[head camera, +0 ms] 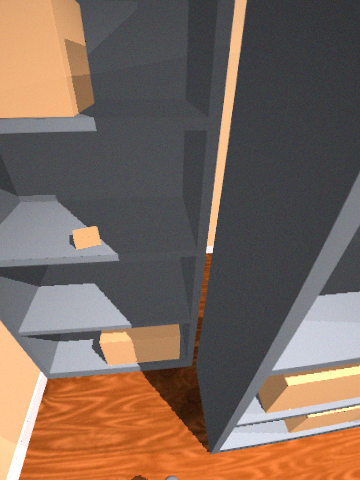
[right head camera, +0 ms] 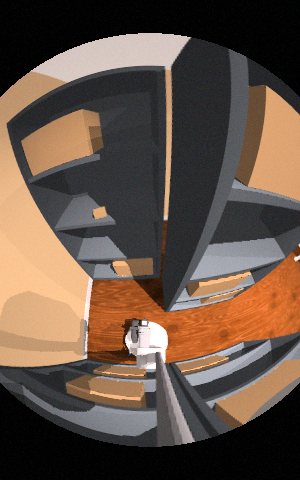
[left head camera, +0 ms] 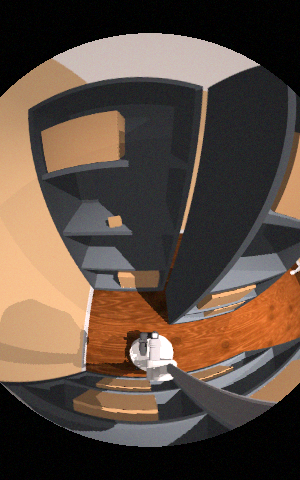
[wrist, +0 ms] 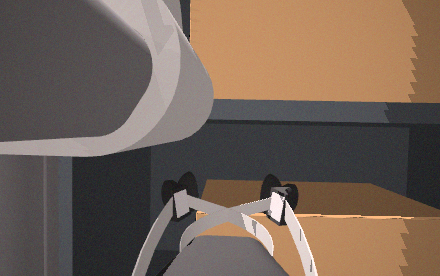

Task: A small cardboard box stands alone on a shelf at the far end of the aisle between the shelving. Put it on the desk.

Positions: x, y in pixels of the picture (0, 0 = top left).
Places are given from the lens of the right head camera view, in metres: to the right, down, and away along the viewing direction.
big box (right head camera: 195, 288): 0.31, 0.33, 0.79
big box (right head camera: 77, 134): -0.36, -0.52, 0.42
big box (right head camera: 113, 392): -0.20, 0.84, 0.32
